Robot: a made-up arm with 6 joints.
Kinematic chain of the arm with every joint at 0, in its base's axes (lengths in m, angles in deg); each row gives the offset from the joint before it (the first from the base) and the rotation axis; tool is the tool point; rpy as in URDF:
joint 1: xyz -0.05 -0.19 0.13 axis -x
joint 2: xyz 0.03 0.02 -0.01 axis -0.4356 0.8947 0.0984
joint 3: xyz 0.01 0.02 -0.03 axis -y
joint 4: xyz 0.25 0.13 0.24 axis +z
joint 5: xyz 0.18 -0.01 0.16 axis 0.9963 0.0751 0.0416
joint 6: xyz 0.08 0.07 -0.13 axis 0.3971 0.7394 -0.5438
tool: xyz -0.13 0 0 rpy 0.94 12.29 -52.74
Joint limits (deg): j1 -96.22..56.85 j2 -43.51..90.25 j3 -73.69..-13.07 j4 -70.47..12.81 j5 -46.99..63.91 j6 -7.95..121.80
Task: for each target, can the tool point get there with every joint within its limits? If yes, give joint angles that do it. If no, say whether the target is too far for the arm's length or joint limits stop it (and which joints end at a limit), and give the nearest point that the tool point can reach.
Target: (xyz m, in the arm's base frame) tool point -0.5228 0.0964 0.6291
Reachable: no: joint limits stop it (at a limit: joint 1, joint 2, joint 3, joint 4, joint 6) | nearest point -0.3183 0.3044 0.1740 | short by 0.541 m
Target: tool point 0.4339 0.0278 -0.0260
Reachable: yes | joints -11.86 9.10 -43.88 0.76 -33.70 18.85
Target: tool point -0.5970 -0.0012 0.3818
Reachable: no: joint limits stop it (at a limit: joint 1, joint 2, joint 3, joint 4, joint 6) | nearest point -0.3279 0.2606 0.1368 | short by 0.448 m
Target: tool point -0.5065 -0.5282 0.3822
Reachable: no: joint limits stop it (at a limit: joint 1, joint 2, joint 3, joint 5, joint 6) | nearest point -0.2721 -0.6178 0.0901 | short by 0.385 m
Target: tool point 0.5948 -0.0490 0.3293
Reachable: yes | joints -17.47 -9.73 -34.17 -17.10 19.15 66.53
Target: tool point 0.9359 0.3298 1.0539
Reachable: no: too far | nearest point 0.4968 0.0747 0.6006 | short by 0.681 m
